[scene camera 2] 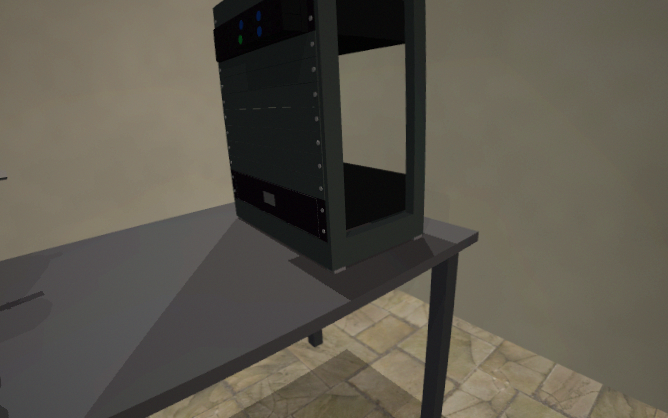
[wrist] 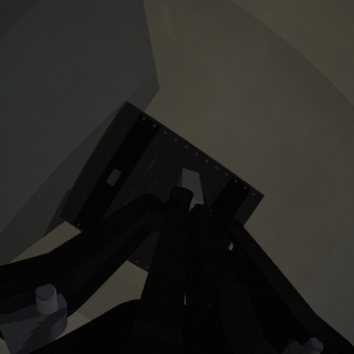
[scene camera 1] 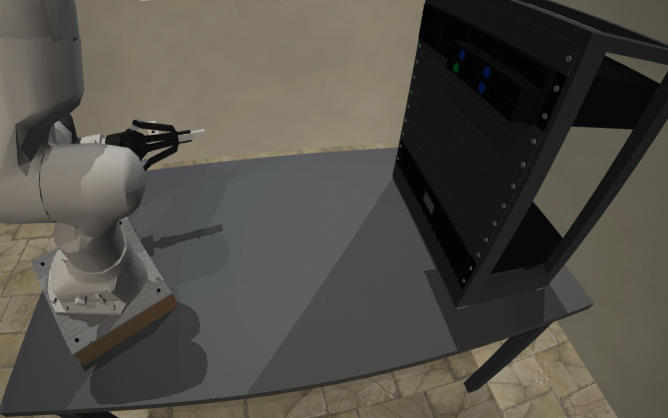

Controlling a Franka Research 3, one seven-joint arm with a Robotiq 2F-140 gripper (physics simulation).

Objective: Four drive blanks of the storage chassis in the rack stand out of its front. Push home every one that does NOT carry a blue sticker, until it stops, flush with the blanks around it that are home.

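Observation:
The storage chassis [scene camera 1: 434,25] [scene camera 2: 227,47] is the black unit near the top of the rack [scene camera 1: 575,90] [scene camera 2: 327,100]. Four blanks in a two-by-two block stand out of its front. The lower left blank carries a green sticker [scene camera 1: 455,67] [scene camera 2: 240,39]. The upper left blank has a blue sticker [scene camera 1: 462,54] [scene camera 2: 241,24], the upper right a blue sticker [scene camera 1: 487,72] [scene camera 2: 258,15], the lower right a blue sticker [scene camera 1: 481,88] [scene camera 2: 259,31]. My gripper [scene camera 1: 192,136] [wrist: 185,182] is shut and empty, well away from the rack, pointing towards it. In the wrist view the fingers hide part of the rack front.
The rack stands at the far end of the grey table [scene camera 1: 300,320] [scene camera 2: 150,300]. Plain panels fill its middle, above a black unit [scene camera 1: 442,230] [scene camera 2: 295,210] with a light label [scene camera 1: 428,202] [scene camera 2: 269,198] [wrist: 114,177]. The arm's base plate [scene camera 1: 135,320] is at the opposite end.

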